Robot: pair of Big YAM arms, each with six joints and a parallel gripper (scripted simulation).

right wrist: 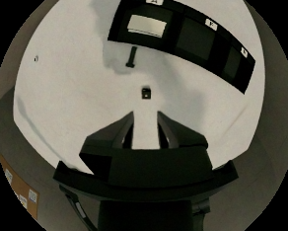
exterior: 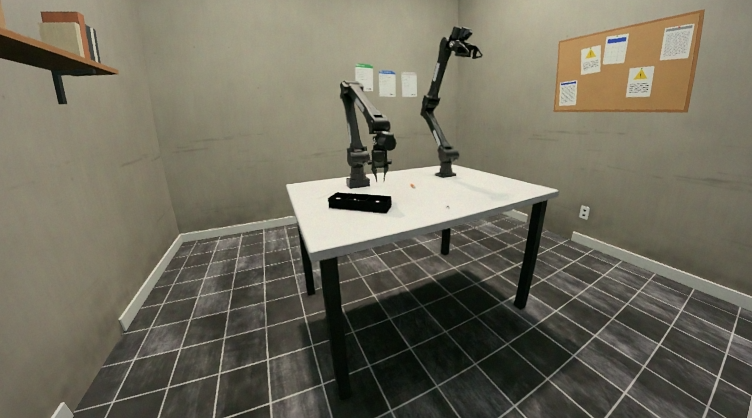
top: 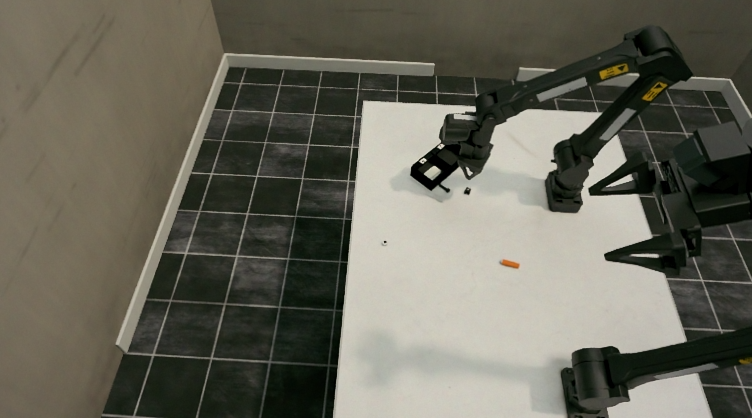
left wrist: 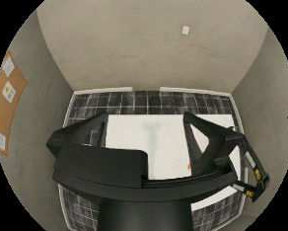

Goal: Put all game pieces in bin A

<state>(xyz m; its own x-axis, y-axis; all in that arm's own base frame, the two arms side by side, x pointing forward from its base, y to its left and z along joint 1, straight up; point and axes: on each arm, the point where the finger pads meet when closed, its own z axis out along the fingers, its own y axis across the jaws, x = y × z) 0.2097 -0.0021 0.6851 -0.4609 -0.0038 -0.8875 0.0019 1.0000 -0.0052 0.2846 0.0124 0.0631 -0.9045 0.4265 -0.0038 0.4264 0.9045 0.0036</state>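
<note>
Right now my right hand is 1 cm past the black die and 8 cm above it. Round my right hand: orange cylinder 12 cm behind, 23 cm to the left, 8 cm below; then dark screw 6 cm ahead, 8 cm below; then black bin 6 cm ahead, 12 cm to the right, 7 cm below.
</note>
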